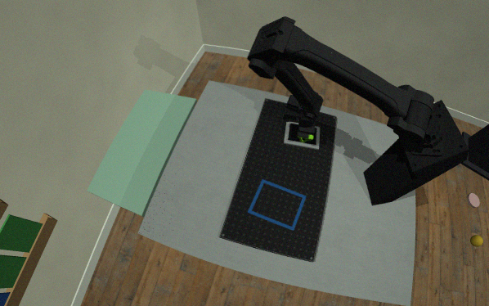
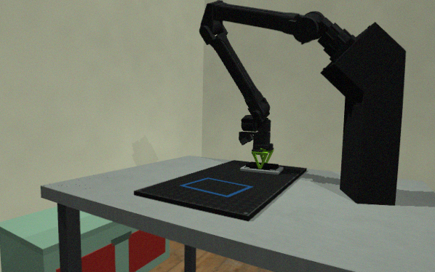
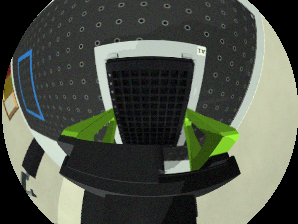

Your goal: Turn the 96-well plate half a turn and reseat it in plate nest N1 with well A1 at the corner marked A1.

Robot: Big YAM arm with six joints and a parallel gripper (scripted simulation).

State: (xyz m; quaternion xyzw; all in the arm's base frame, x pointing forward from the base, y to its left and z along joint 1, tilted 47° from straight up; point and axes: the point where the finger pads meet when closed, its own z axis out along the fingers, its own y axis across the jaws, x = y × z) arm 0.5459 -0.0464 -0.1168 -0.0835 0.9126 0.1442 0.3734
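My gripper is now right at the black 96-well plate. Round my hand: plate nest N1: 20 mm below; then A1 mark: 90 mm ahead, 20 mm to the right, 10 mm below.
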